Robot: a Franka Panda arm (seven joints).
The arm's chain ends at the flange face. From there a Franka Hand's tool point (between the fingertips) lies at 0.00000 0.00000 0.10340 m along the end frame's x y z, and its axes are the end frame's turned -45 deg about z.
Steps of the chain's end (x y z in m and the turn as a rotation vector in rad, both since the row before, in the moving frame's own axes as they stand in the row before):
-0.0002, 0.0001, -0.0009, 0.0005, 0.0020, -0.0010
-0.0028, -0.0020, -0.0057, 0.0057, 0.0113, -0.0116
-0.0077, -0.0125, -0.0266, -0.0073, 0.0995, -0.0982
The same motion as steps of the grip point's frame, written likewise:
0.0000, 0.0000, -0.0009, -0.0011, 0.0018, -0.0010
0.0007, -0.0030, -0.0057, -0.0040, 0.0120, -0.0116
0.0105, -0.0068, -0.0271, -0.0755, 0.0652, -0.0982

